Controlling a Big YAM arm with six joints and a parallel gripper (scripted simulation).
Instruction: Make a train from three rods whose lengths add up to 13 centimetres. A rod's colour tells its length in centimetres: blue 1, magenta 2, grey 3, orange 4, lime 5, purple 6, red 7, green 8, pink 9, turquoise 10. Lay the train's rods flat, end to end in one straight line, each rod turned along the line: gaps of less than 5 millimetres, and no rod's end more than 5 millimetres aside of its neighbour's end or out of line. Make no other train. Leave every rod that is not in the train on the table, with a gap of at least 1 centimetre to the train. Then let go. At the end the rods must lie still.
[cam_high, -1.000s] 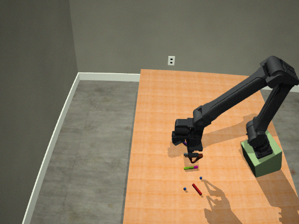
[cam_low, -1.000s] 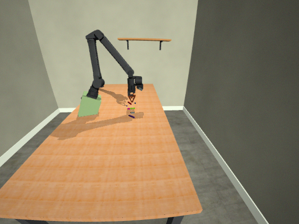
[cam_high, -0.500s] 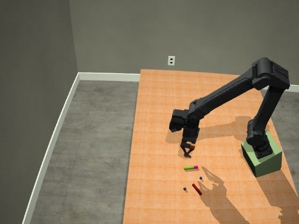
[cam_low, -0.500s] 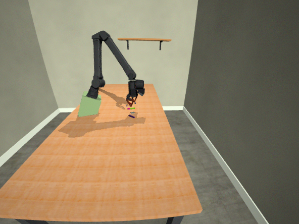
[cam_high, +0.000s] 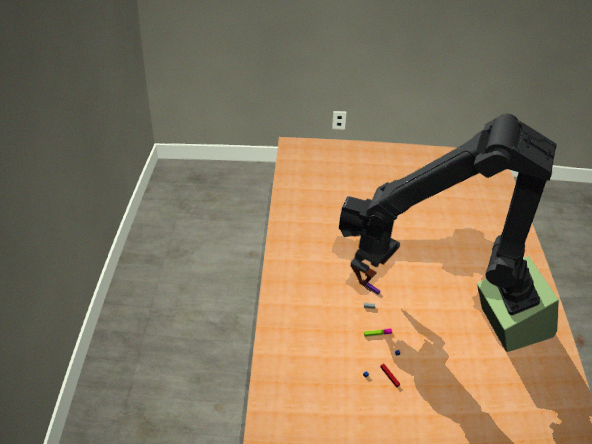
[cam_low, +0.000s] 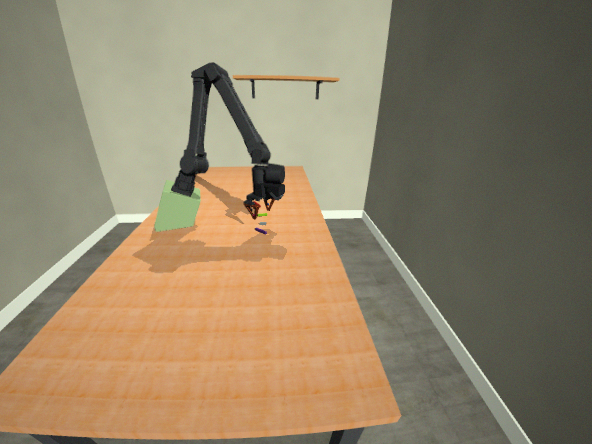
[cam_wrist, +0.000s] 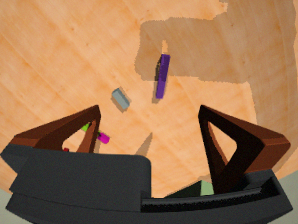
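Right now my hand is 10 mm past the purple rod, 10 mm to the left of it and 80 mm above it. Round my hand: lime rod (10 mm ahead, 140 mm to the left, 80 mm below); then magenta rod (20 mm behind, 140 mm to the left, 80 mm below); then grey rod (10 mm ahead, 50 mm to the left, 80 mm below).
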